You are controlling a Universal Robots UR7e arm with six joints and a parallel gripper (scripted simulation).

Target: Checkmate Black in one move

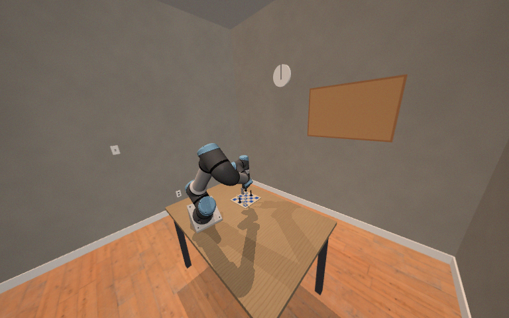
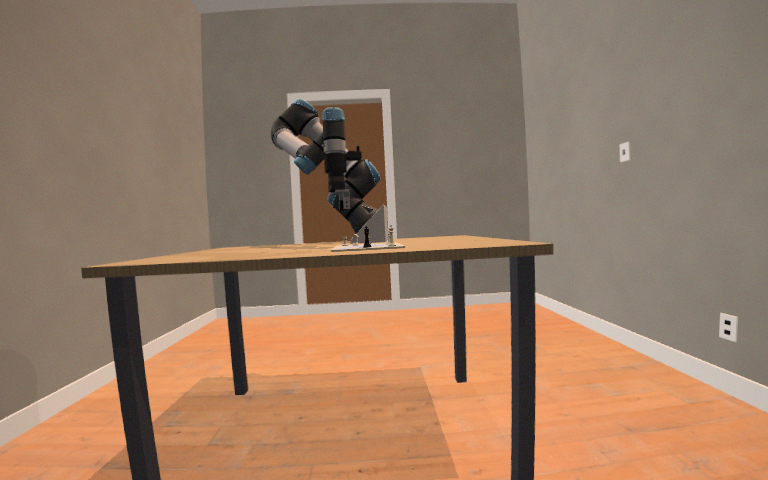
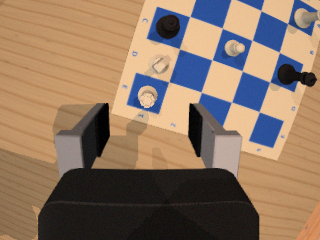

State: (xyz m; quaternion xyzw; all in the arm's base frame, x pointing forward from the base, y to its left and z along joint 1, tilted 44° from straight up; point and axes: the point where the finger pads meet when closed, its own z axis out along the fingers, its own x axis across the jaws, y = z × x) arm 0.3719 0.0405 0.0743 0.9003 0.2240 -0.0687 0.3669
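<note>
My hand is 13 cm above the white chess piece and 1 cm to the left of it. Round my hand: chessboard: 15 cm below, 8 cm to the left, 6 cm ahead; then white pawn: 13 cm below, 9 cm to the left, 6 cm ahead; then black chess piece: 14 cm ahead, 11 cm below, 10 cm to the left.
</note>
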